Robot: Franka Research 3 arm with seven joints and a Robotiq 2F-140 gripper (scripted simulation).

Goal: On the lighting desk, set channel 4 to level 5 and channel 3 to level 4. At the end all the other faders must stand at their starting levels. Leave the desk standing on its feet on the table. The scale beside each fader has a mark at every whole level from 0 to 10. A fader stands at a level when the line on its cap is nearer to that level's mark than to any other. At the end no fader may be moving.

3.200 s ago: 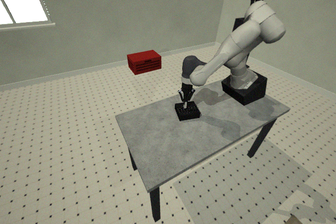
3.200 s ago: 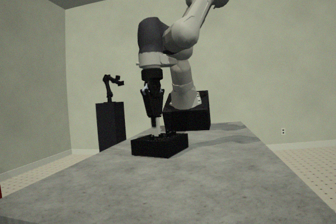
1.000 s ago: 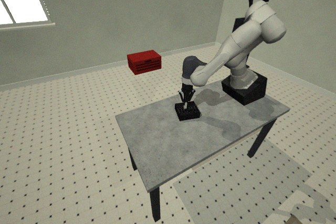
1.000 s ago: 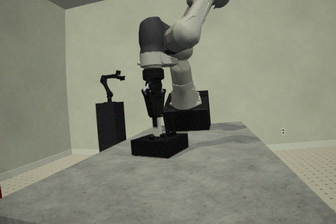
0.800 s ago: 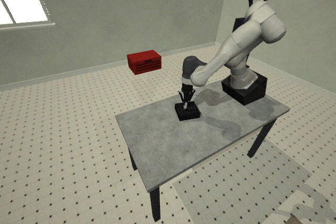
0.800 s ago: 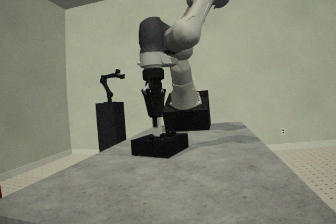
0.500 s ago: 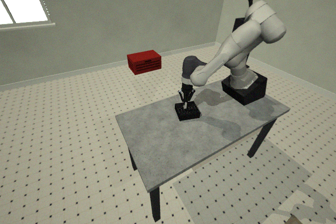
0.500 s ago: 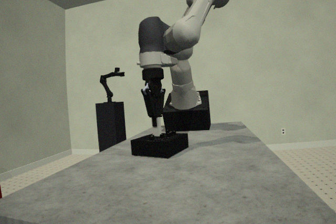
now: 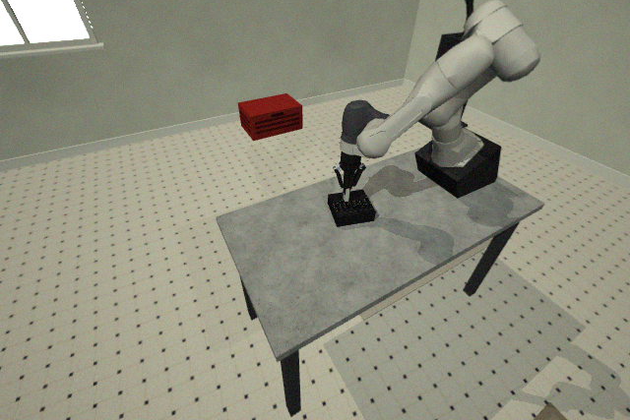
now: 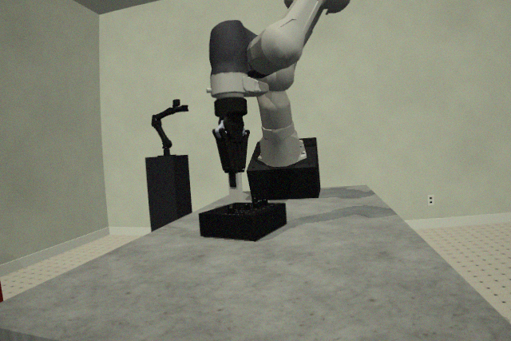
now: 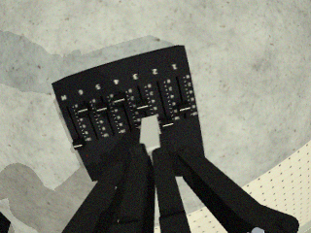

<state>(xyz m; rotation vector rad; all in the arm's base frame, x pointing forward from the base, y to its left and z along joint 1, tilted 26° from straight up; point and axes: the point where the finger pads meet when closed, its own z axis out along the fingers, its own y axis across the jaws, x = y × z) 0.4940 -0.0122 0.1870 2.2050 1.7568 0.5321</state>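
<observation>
Right now the fader is 20 mm to the left of my hand and 40 mm below it. From my hand the other things lie so: fader cap (20 mm behind, 40 mm to the left, 40 mm below).
</observation>
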